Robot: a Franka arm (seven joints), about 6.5 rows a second.
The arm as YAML. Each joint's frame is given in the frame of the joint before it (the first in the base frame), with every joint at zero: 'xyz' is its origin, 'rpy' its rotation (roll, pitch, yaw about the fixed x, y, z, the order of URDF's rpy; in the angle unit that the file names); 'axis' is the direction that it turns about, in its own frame. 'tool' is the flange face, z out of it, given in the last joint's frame.
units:
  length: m
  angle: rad
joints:
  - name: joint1
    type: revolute
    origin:
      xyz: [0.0, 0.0, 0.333]
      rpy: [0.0, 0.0, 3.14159]
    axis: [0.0, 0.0, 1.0]
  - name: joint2
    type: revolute
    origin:
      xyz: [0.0, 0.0, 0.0]
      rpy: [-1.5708, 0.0, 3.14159]
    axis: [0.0, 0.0, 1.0]
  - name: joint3
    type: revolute
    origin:
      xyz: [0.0, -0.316, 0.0]
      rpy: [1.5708, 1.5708, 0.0]
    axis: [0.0, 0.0, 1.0]
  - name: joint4
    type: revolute
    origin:
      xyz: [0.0, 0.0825, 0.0]
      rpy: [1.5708, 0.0, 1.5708]
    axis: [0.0, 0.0, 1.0]
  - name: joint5
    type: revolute
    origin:
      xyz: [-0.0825, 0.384, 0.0]
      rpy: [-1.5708, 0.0, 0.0]
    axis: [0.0, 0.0, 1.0]
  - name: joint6
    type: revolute
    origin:
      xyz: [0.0, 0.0, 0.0]
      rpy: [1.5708, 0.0, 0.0]
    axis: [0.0, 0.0, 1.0]
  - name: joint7
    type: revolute
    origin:
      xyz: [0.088, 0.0, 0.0]
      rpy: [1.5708, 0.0, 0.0]
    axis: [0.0, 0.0, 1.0]
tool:
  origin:
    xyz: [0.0, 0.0, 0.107]
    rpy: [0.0, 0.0, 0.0]
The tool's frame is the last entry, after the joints.
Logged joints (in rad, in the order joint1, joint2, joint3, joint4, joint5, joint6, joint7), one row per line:
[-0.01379, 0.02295, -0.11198, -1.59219, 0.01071, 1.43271, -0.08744]
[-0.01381, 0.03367, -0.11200, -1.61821, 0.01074, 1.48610, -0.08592]
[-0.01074, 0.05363, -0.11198, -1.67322, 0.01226, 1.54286, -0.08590]
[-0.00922, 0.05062, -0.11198, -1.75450, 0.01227, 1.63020, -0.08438]
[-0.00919, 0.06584, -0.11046, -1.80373, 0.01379, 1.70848, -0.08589]
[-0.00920, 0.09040, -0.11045, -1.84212, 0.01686, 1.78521, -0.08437]
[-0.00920, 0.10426, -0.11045, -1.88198, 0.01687, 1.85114, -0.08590]
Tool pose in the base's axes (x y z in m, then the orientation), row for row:
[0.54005, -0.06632, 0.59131, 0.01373, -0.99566, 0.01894, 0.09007]
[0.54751, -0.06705, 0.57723, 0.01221, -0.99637, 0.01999, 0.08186]
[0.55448, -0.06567, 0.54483, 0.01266, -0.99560, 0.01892, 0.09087]
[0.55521, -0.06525, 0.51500, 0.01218, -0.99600, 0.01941, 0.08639]
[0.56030, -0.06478, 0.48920, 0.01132, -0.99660, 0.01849, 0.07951]
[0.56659, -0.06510, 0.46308, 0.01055, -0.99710, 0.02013, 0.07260]
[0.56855, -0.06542, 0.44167, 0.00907, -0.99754, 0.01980, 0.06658]
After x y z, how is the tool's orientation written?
As a quaternion, w x y z.
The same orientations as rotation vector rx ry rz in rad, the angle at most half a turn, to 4 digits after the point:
[-3.1009, 0.0590, 0.2805]
[-3.1061, 0.0623, 0.2552]
[-3.1028, 0.0590, 0.2832]
[-3.1050, 0.0605, 0.2693]
[-3.1085, 0.0577, 0.2480]
[-3.1116, 0.0628, 0.2266]
[-3.1159, 0.0618, 0.2080]

